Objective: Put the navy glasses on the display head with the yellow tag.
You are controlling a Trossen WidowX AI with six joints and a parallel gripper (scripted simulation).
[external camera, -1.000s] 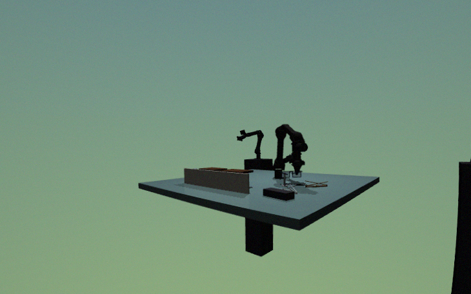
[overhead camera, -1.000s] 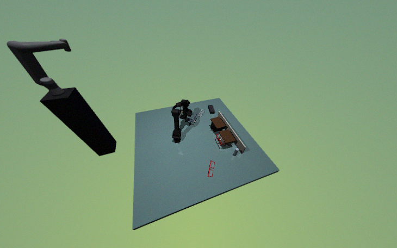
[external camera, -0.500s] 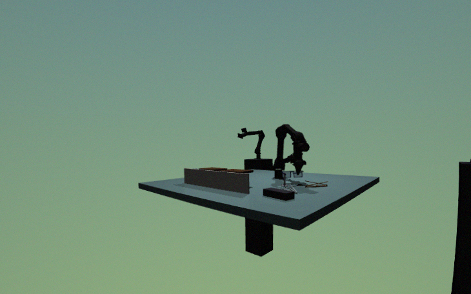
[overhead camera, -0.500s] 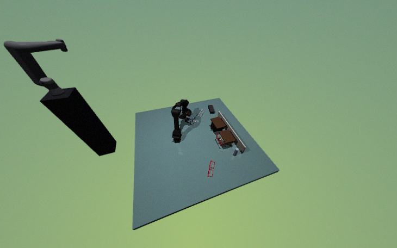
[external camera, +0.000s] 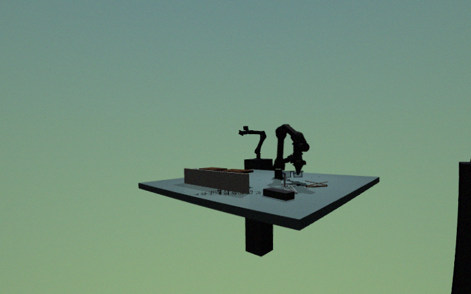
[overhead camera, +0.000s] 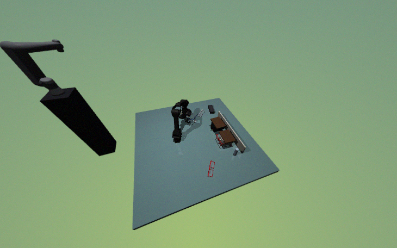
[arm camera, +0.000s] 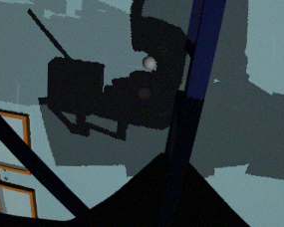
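Now: gripper tip 120 mm short of the thin white post, 30 mm to the left of it and 40 mm above it. From my gripper tip the other things lie so: pale backboard (450 mm ahead, 350 mm to the right); then black box (430 mm ahead, 120 mm to the left, 40 mm below).
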